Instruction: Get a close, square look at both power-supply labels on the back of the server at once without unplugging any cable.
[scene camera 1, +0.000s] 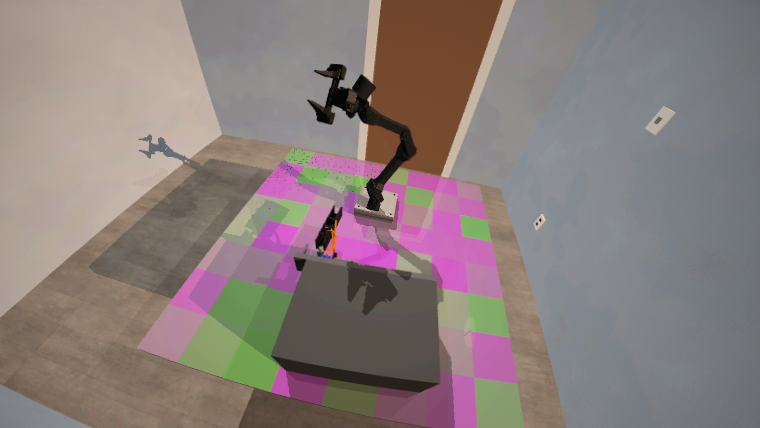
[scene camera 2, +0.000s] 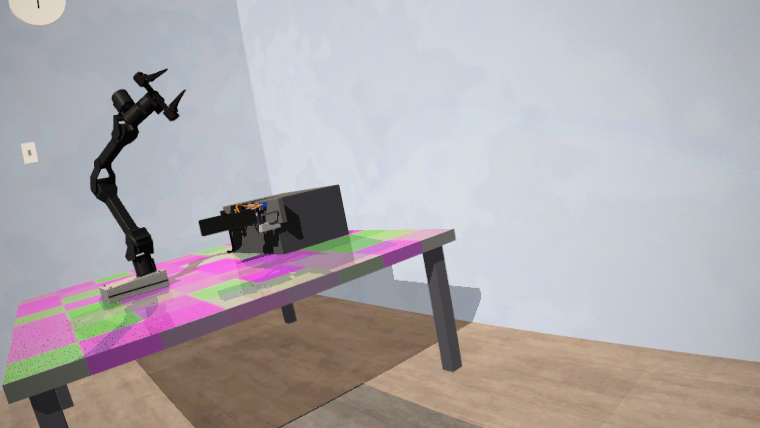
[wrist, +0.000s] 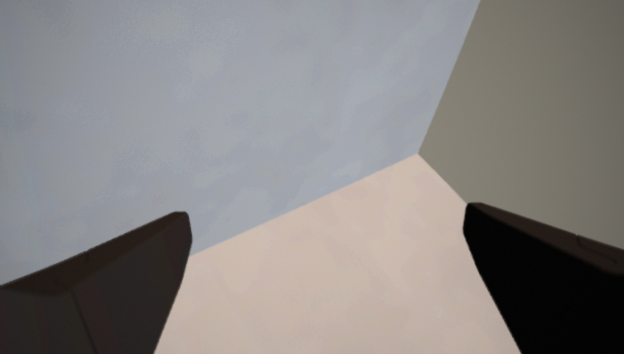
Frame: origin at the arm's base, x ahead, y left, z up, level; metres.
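Where they show: gripper, between the fingertips: (scene camera 1: 311, 85) (scene camera 2: 176, 79) (wrist: 328, 222); arm's base, origin of its link: (scene camera 1: 373, 205) (scene camera 2: 146, 273).
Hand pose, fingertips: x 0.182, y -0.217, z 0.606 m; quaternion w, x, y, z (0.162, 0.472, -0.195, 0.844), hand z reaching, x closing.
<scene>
Each offset is from my fingertips to the centre of the thing. "spot": to the spot under its first point. Level surfaces: height alone.
The server (scene camera 1: 361, 319) (scene camera 2: 319, 220) is a large dark grey box on the table. Its cabled side faces the arm's base. Orange and blue cables @[spot: 0.146 m ahead, 0.104 m left, 0.508 m down] (scene camera 1: 331, 237) (scene camera 2: 249, 207) show at one corner of that side, beside a black arm-like bracket @[0.120 m ahead, 0.087 m left, 0.482 m down] (scene camera 1: 325, 228) (scene camera 2: 219, 223) that sticks out. The power-supply labels cannot be made out in any view. My gripper (scene camera 1: 311, 86) (scene camera 2: 176, 79) (wrist: 328, 222) is open and empty. It is raised high above the table, well above and apart from the server. In the wrist view wall and ceiling surfaces show between and beyond the fingers; the server does not show there.
The arm's pale base plate (scene camera 1: 376, 206) (scene camera 2: 135, 287) stands on the table @[0.653 m down] (scene camera 1: 483, 319) (scene camera 2: 308, 280), which has a pink and green checked top. The bracket and cables reach out from the server toward the base. A brown door (scene camera 1: 433, 79) and blue-grey walls stand around.
</scene>
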